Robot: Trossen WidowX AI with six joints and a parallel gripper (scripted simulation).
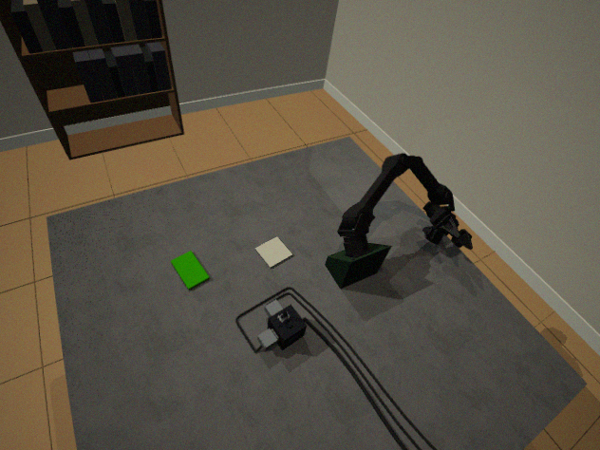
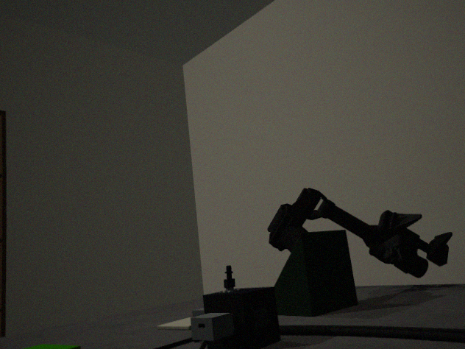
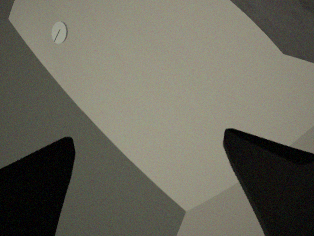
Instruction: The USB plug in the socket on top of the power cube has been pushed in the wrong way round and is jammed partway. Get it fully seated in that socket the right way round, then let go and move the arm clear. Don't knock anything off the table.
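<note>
The dark USB plug lies 62 cm ahead of my gripper tip, 5 cm to the right of it and 6 cm below it. From my gripper tip the other things lie so: green flat block (80 cm ahead, 35 cm to the right, 15 cm below); then white flat tile (53 cm ahead, 31 cm to the right, 15 cm below).
</note>
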